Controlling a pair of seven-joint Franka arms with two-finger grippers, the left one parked.
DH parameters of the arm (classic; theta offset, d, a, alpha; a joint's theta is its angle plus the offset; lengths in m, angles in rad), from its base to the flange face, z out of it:
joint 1: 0 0.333 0 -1.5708
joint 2: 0 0 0 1.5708
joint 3: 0 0.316 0.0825 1.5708
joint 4: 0 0 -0.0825 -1.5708
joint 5: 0 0.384 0 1.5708
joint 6: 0 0 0.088 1.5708
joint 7: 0 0.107 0 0
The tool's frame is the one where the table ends.
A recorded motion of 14 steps. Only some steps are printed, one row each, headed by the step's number.
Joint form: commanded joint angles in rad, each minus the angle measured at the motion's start. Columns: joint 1, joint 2, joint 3, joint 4, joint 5, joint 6, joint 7.
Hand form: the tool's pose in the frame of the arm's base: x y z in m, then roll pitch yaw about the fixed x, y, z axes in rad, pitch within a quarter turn. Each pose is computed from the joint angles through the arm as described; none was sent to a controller.
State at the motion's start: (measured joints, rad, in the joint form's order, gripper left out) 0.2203 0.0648 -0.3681 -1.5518 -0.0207 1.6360 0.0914
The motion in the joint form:
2: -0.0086 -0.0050 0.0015 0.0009 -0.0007 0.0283 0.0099
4: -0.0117 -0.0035 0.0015 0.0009 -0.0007 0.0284 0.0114
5: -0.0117 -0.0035 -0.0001 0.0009 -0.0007 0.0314 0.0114
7: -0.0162 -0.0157 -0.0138 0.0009 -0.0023 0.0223 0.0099
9: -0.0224 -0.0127 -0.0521 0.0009 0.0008 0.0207 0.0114
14: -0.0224 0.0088 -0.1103 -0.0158 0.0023 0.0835 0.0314
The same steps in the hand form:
2: 0.5744 -0.0854 0.6108 3.1048 -0.0615 -0.2525
4: 0.5746 -0.0871 0.6100 3.1042 -0.0603 -0.2570
5: 0.5747 -0.0881 0.6103 3.1044 -0.0634 -0.2585
7: 0.5687 -0.0990 0.6162 3.1067 -0.0656 -0.2757
9: 0.5644 -0.1232 0.6149 3.1066 -0.0621 -0.3218
14: 0.5675 -0.1551 0.6023 3.1002 -0.0921 -0.3969

